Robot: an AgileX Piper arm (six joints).
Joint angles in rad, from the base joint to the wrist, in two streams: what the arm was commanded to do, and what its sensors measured. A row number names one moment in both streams.
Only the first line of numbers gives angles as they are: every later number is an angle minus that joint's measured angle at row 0.
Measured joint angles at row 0:
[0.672, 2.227, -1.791, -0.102, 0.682, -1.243]
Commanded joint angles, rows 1 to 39:
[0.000, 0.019, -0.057, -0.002, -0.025, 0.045]
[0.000, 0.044, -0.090, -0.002, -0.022, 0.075]
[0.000, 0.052, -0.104, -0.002, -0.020, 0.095]
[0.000, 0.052, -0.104, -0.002, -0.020, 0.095]
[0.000, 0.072, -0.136, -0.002, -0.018, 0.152]
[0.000, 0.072, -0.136, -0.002, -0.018, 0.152]
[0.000, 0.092, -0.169, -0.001, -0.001, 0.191]
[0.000, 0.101, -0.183, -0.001, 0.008, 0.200]
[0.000, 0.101, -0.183, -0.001, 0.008, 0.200]
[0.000, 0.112, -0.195, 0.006, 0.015, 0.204]
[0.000, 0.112, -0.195, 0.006, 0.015, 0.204]
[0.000, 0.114, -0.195, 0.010, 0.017, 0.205]
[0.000, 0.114, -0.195, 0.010, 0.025, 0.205]
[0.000, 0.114, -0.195, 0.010, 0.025, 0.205]
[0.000, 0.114, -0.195, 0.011, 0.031, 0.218]
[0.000, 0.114, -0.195, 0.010, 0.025, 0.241]
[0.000, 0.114, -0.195, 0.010, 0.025, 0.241]
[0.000, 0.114, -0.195, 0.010, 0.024, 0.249]
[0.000, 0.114, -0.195, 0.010, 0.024, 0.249]
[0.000, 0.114, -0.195, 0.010, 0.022, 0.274]
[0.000, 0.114, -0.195, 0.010, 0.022, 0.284]
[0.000, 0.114, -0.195, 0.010, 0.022, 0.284]
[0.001, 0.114, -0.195, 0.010, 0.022, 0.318]
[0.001, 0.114, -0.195, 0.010, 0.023, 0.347]
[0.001, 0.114, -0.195, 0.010, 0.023, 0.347]
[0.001, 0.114, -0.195, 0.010, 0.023, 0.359]
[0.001, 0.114, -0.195, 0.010, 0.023, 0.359]
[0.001, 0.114, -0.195, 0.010, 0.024, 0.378]
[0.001, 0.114, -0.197, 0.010, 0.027, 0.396]
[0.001, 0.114, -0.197, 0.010, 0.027, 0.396]
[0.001, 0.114, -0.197, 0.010, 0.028, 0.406]
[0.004, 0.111, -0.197, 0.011, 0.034, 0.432]
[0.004, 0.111, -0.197, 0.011, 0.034, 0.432]
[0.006, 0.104, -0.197, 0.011, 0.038, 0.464]
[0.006, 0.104, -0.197, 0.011, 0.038, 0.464]
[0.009, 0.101, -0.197, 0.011, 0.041, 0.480]
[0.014, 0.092, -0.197, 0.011, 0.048, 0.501]
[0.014, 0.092, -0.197, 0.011, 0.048, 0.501]
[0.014, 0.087, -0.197, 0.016, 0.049, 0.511]
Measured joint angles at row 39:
[0.008, 0.110, -0.188, 0.012, 0.040, 0.481]
